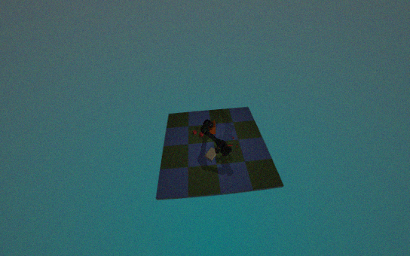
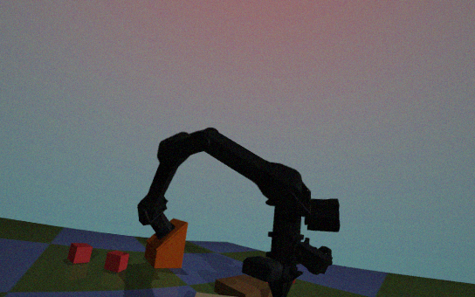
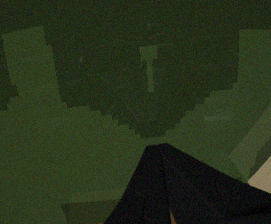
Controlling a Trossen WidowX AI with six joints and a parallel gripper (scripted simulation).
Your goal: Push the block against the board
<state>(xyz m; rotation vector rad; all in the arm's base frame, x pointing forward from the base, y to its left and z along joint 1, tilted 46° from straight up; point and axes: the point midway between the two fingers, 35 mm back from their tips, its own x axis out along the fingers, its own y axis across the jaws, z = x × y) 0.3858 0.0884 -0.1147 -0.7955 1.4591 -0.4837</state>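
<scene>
Now: the thin red bar 130 mm behind my gripper tip, 80 mm to the left of it and 10 mm below it. The rest, counted from my gripper tip: tan flat block 140 mm to the right, 10 mm ahead; brown flat block 100 mm behind, 10 mm to the right.
</scene>
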